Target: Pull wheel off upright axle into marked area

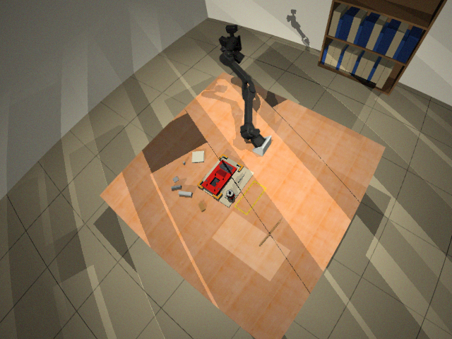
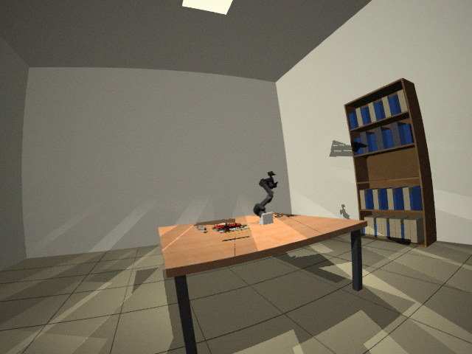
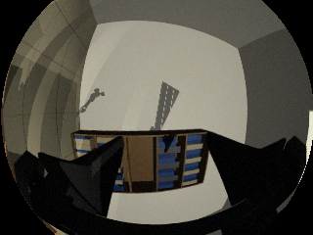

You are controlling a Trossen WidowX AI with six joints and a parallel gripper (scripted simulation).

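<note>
Right now my gripper tip is 850 mm short of the dark wheel, 480 mm to the right of it and 360 mm above it. Also, from my gripper tip: pale tile (750 mm ahead, 390 mm below, 160 mm to the left).
</note>
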